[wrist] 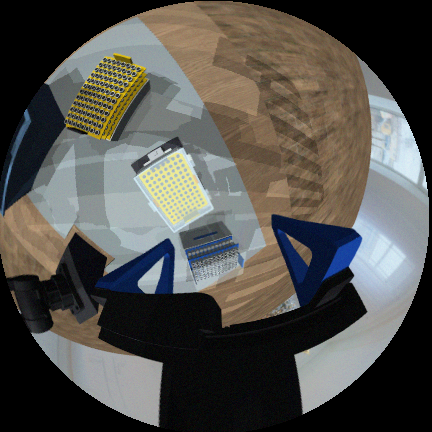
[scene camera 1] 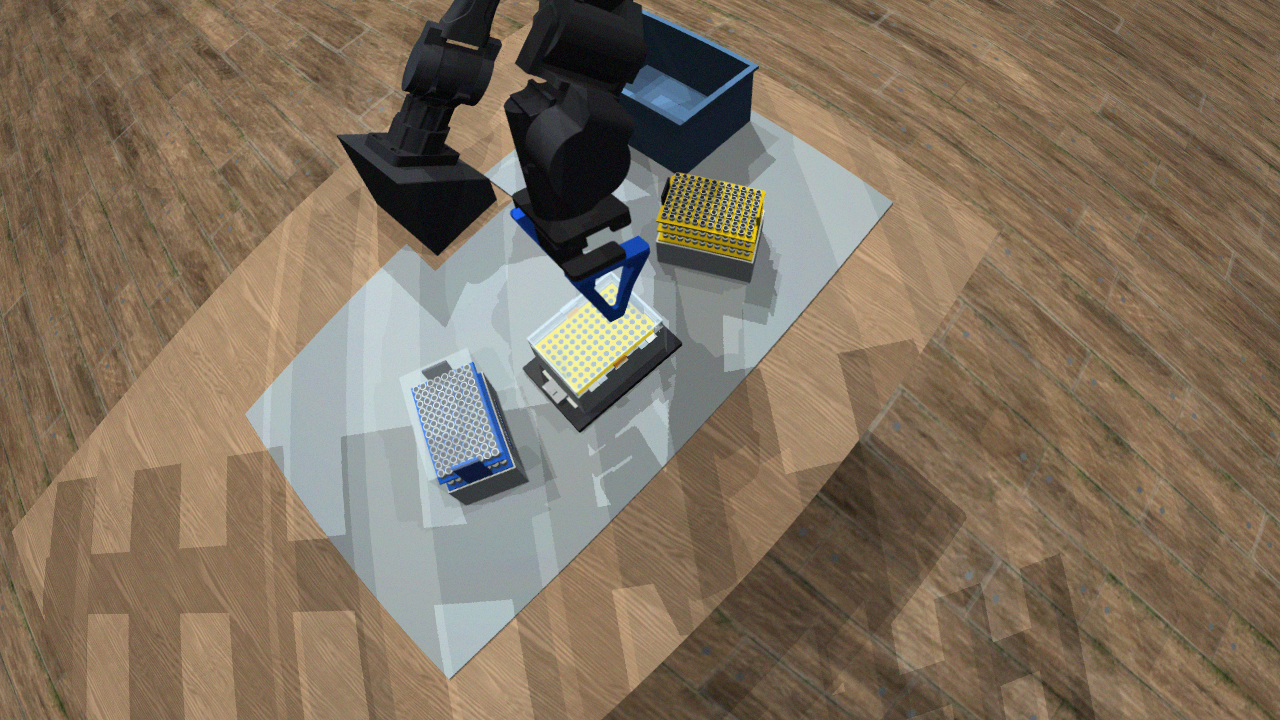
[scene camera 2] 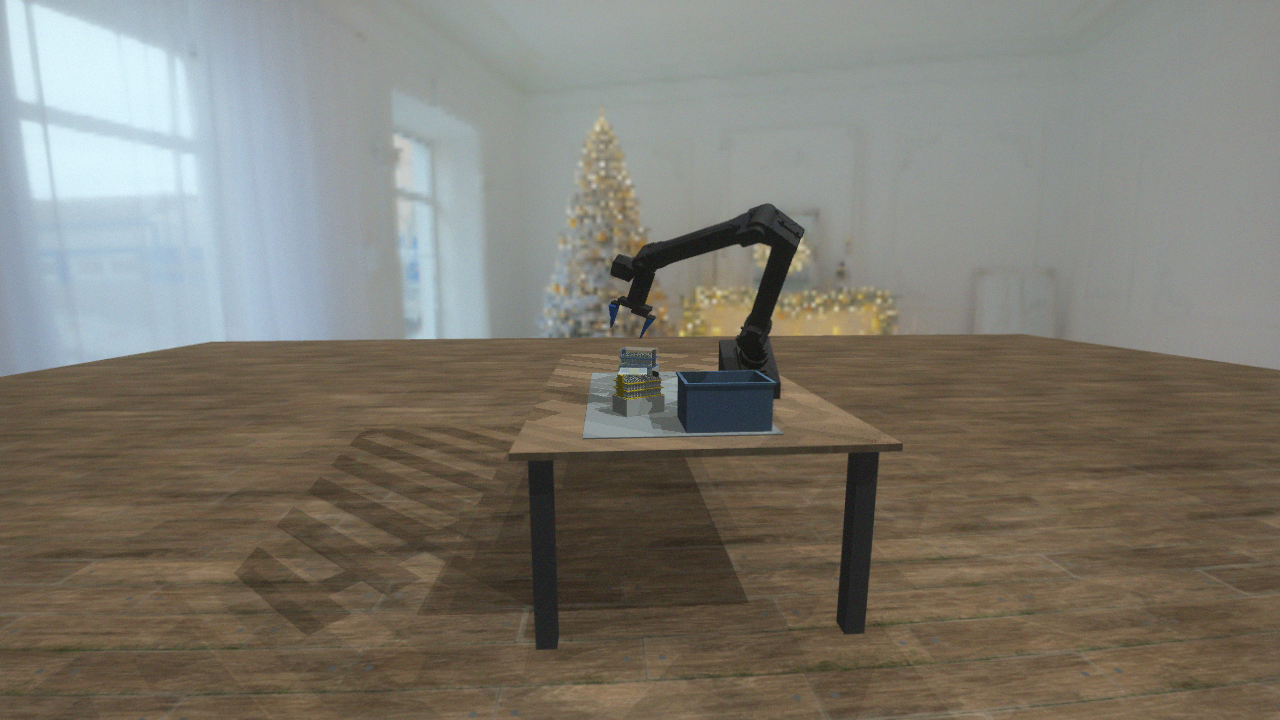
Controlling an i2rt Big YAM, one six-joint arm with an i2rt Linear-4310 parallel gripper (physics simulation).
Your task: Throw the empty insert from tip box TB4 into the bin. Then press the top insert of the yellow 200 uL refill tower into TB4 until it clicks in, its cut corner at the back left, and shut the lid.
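Observation:
My gripper [scene camera 1: 581, 284] [scene camera 2: 626, 332] [wrist: 219, 232] is open and empty, high above the mat; in scene camera 1 a finger overlaps the tip box's far part. The tip box [scene camera 1: 595, 349] [wrist: 175, 190] stands mid-mat on a dark base. Its clear lid appears down, over a pale yellow grid; whether the holes hold tips cannot be told. I cannot read a TB4 label. The yellow refill tower [scene camera 1: 711, 207] [scene camera 2: 638, 386] [wrist: 107, 95] has stacked yellow inserts on a grey base. The blue bin [scene camera 1: 693, 138] [scene camera 2: 725, 407] [wrist: 42, 135] is partly hidden by the arm in scene camera 1.
A blue refill tower [scene camera 1: 458, 420] [scene camera 2: 638, 358] [wrist: 215, 265] stands on the other side of the tip box from the yellow one. The arm's black wedge-shaped base [scene camera 1: 420, 192] stands at the mat's edge. A grey mat [scene camera 1: 492, 573] lies on the wooden table.

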